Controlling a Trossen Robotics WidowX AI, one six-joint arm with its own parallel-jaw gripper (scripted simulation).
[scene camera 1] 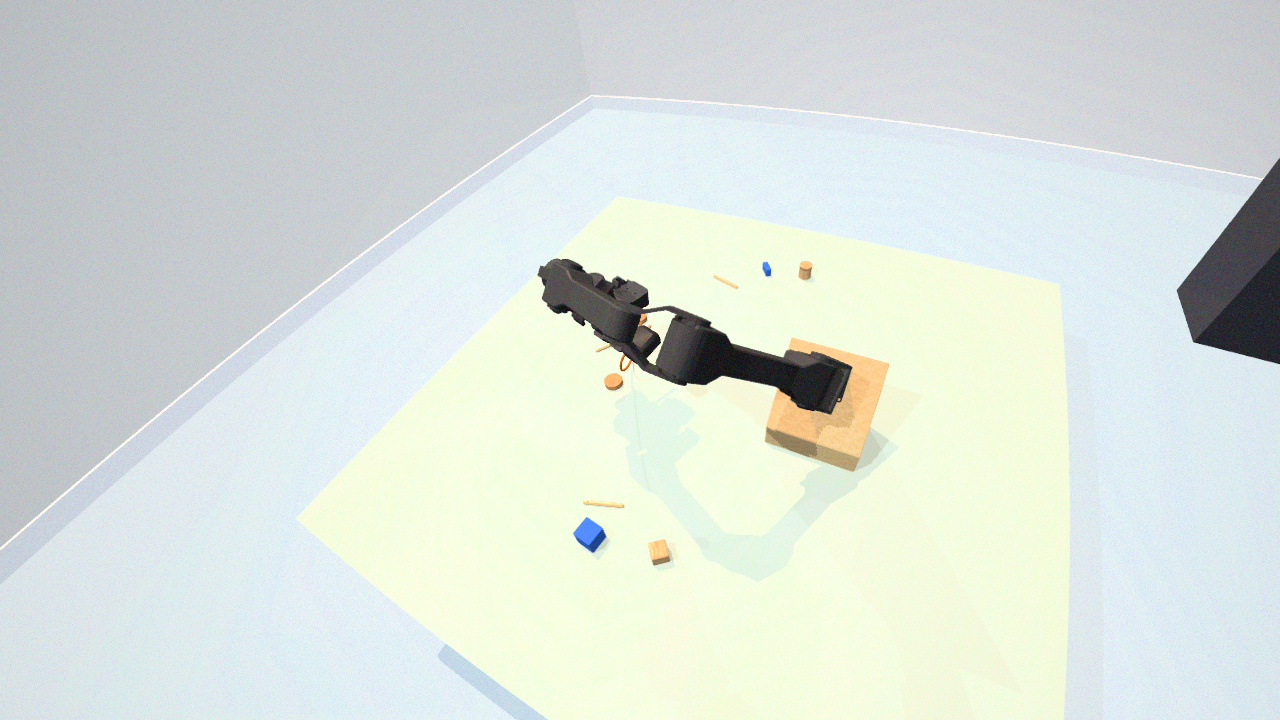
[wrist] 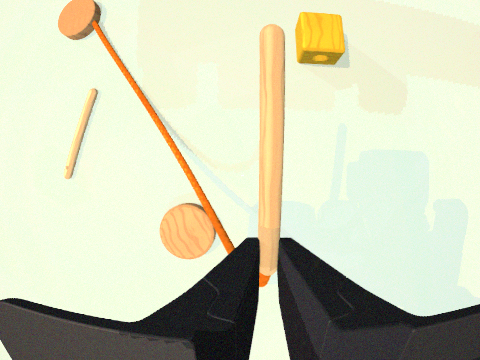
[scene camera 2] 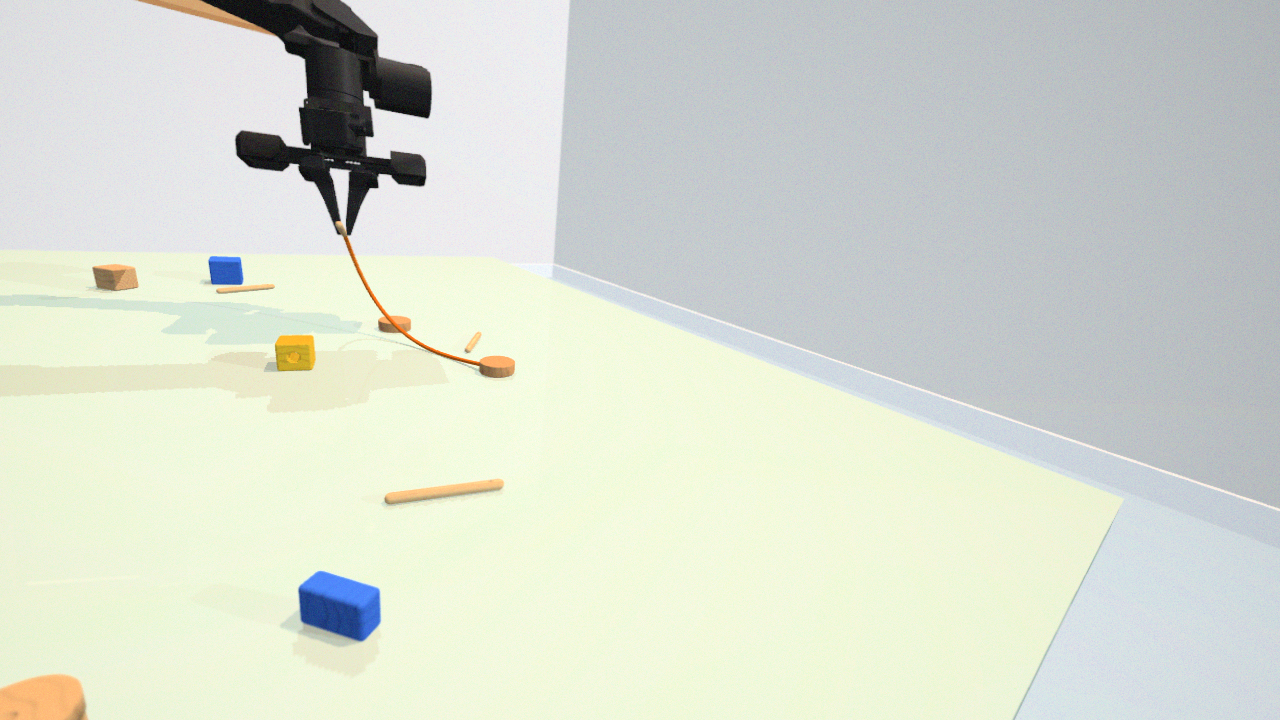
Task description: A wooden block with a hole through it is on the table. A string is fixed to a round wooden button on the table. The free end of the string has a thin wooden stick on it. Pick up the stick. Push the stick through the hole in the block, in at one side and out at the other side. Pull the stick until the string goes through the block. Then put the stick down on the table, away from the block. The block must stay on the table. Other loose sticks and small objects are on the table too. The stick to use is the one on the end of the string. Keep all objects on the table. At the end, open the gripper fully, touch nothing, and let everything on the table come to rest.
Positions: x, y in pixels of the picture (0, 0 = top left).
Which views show the yellow block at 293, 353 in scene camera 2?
The wrist view and scene camera 2 only.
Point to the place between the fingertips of the gripper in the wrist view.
At 268, 250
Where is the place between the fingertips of the gripper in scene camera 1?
At 628, 350
